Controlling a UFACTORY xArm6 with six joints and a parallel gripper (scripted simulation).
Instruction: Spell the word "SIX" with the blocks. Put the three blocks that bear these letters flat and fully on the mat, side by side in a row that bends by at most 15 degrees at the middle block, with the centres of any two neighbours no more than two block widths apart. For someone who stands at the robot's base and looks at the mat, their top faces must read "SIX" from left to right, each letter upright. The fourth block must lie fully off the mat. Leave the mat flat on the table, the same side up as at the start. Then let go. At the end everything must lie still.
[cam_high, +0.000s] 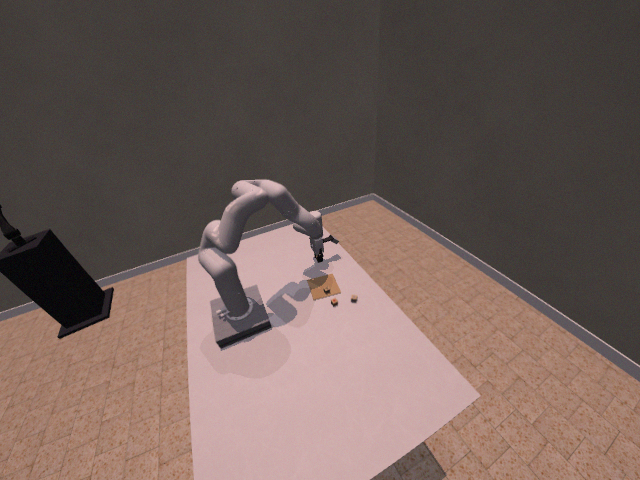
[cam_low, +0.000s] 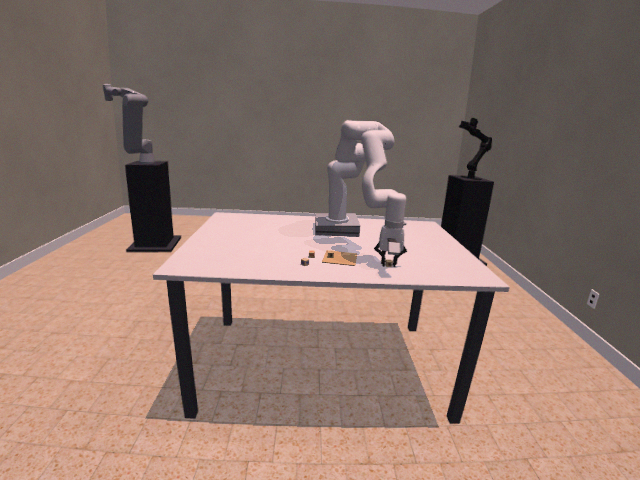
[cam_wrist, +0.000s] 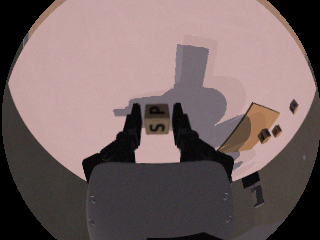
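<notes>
Now: hand 19 cm to the left of the tan mat, 9 cm past it and 2 cm above it.
</notes>
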